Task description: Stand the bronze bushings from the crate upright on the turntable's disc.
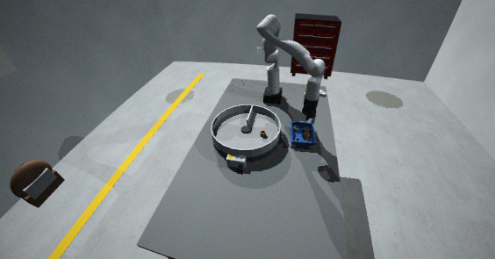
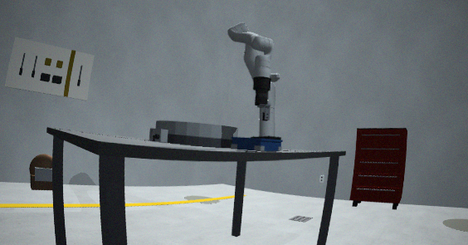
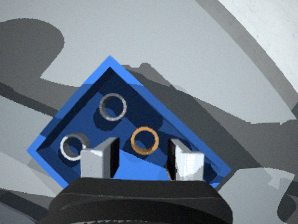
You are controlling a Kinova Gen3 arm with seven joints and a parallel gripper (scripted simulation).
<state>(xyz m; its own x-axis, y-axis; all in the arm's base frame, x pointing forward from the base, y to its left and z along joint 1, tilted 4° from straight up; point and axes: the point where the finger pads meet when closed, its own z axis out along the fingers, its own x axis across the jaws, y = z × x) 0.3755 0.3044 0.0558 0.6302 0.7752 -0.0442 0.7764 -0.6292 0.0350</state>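
My gripper is now 1 cm short of the blue crate, 3 cm to the left of it and 12 cm above it. Also, from my hand: turntable: 9 cm ahead, 37 cm to the right, 10 cm below.
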